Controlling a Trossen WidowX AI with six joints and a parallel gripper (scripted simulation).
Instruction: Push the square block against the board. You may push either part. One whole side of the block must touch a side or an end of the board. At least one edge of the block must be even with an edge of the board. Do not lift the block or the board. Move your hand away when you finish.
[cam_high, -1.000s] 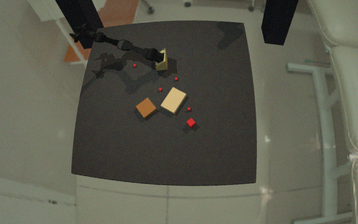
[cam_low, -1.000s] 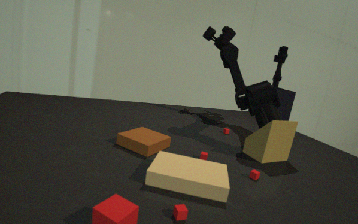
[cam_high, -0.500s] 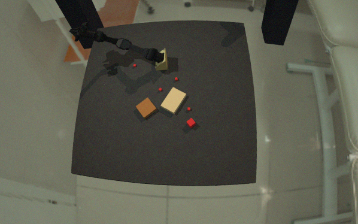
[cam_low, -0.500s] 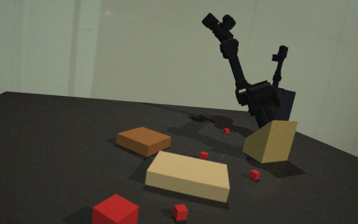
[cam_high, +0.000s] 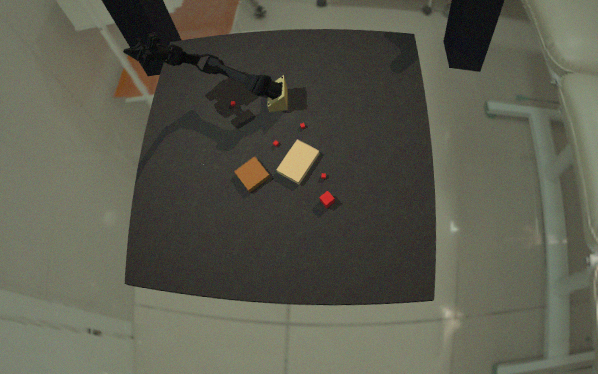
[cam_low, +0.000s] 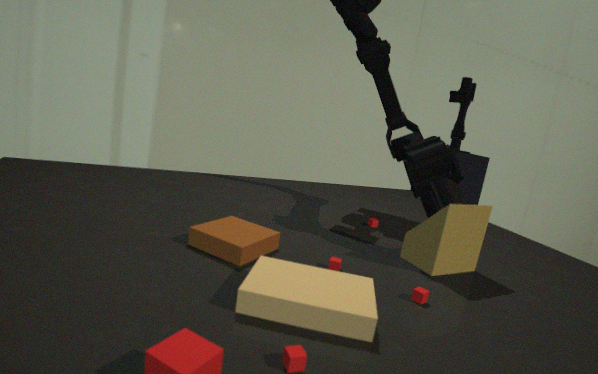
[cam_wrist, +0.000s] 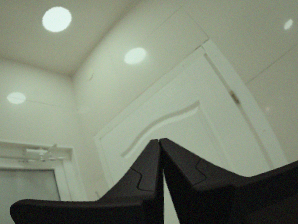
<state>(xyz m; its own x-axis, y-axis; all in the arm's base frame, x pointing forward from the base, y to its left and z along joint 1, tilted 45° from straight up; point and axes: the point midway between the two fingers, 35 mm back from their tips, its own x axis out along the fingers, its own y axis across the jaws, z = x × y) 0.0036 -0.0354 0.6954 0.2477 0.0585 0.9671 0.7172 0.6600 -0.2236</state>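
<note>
Now: the square brown block 570 mm below my gripper tip, 450 mm to the left of it and 290 mm ahead of it. Also, from my gripper tip: red cube 750 mm to the left, 560 mm below, 390 mm ahead; then cream board 630 mm to the left, 570 mm below, 230 mm ahead.
</note>
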